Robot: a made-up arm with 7 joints. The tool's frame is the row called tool.
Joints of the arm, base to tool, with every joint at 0 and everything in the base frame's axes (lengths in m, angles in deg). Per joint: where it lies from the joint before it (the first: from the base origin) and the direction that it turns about. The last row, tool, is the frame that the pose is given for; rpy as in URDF.
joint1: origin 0.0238 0.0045 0.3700 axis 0 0 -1
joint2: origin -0.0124 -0.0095 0.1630 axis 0 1 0
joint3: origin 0.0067 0.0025 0.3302 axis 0 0 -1
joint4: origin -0.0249 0.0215 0.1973 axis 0 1 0
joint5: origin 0.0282 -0.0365 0.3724 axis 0 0 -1
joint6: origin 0.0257 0.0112 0.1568 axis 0 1 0
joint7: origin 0.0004 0.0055 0.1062 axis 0 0 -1
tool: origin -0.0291 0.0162 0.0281 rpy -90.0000 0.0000 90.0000
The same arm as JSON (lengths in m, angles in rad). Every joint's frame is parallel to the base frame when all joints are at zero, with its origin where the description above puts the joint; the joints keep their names.
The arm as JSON. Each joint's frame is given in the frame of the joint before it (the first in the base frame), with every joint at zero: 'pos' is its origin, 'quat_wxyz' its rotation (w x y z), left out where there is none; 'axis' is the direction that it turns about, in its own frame. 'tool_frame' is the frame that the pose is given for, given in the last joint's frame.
{"length_unit": "m", "angle_unit": "rad", "joints": [{"joint": "joint1", "pos": [0.0238, 0.0045, 0.37], "axis": [0.0, 0.0, -1.0]}, {"joint": "joint2", "pos": [-0.0124, -0.0095, 0.163], "axis": [0.0, 1.0, 0.0]}, {"joint": "joint3", "pos": [0.0067, 0.0025, 0.3302], "axis": [0.0, 0.0, -1.0]}, {"joint": "joint4", "pos": [-0.0249, 0.0215, 0.1973], "axis": [0.0, 1.0, 0.0]}, {"joint": "joint5", "pos": [0.0282, -0.0365, 0.3724], "axis": [0.0, 0.0, -1.0]}, {"joint": "joint6", "pos": [0.0257, 0.0112, 0.1568], "axis": [0.0, 1.0, 0.0]}, {"joint": "joint7", "pos": [0.0004, 0.0055, 0.1062], "axis": [0.0, 0.0, -1.0]}], "tool_frame": {"pos": [-0.0291, 0.0162, 0.0281], "quat_wxyz": [0.5, -0.5, -0.5, 0.5]}}
